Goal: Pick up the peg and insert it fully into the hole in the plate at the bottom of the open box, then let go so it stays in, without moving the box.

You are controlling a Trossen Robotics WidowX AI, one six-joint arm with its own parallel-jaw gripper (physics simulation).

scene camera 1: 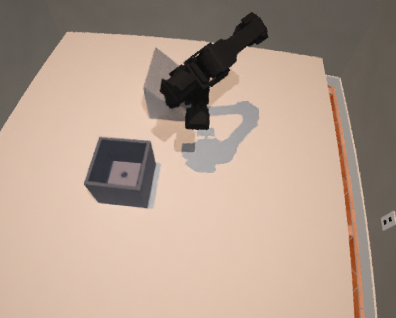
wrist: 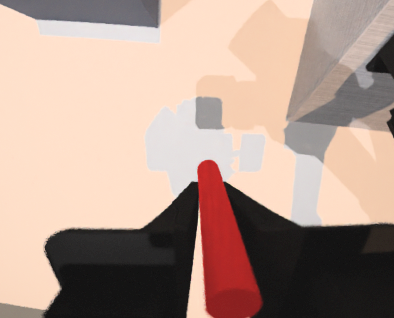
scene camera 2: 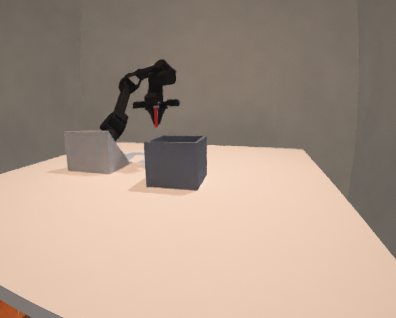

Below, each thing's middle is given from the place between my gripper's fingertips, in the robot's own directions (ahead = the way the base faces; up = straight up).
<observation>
The dark blue-grey box [scene camera 1: 108,150] is 22 cm to the right of my hand, 14 cm ahead of it and 10 cm below it.
</observation>
